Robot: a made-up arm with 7 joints.
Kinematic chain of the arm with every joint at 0, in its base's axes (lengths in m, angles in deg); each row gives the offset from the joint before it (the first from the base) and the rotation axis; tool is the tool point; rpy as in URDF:
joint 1: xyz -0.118 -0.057 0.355 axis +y
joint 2: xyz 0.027 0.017 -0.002 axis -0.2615 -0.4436 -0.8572
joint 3: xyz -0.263 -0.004 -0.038 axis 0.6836 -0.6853 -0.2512
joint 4: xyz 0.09 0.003 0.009 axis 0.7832 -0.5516 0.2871
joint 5: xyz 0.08 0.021 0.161 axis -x
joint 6: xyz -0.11 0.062 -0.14 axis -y
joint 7: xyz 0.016 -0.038 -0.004 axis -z
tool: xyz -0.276 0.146 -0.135 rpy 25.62 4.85 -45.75
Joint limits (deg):
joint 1: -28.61..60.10
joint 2: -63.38..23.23
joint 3: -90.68..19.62
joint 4: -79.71..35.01
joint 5: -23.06..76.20
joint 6: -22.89..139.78
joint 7: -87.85..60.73
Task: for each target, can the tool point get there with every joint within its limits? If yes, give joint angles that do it. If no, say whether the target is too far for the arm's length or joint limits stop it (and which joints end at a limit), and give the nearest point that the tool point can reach.
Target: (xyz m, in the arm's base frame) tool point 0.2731 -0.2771 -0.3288
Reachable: no: joint limits stop it (at a limit: joint 1, joint 2, joint 4, joint 5, joint 6) | nearest point 0.0374 -0.0986 -0.1389 | short by 0.351 m
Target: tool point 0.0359 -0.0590 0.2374
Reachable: yes | joints -21.15 -6.70 2.30 11.14 43.30 122.53 -3.27
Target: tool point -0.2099 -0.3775 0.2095
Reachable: yes | joints 30.32 -34.33 -38.45 -1.00 66.00 72.91 10.13
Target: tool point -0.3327 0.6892 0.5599
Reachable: no: joint limits stop it (at a limit: joint 1, joint 2, joint 5, joint 6) | nearest point -0.3086 0.4505 0.5016 | short by 0.247 m
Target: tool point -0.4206 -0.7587 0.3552
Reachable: no: joint limits stop it (at a limit: joint 2, joint 3, joint 4, joint 5, joint 6, joint 7) | nearest point -0.3976 -0.6496 0.3552 | short by 0.112 m
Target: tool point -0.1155 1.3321 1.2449
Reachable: no: too far | nearest point -0.1986 0.4014 0.6556 | short by 1.105 m
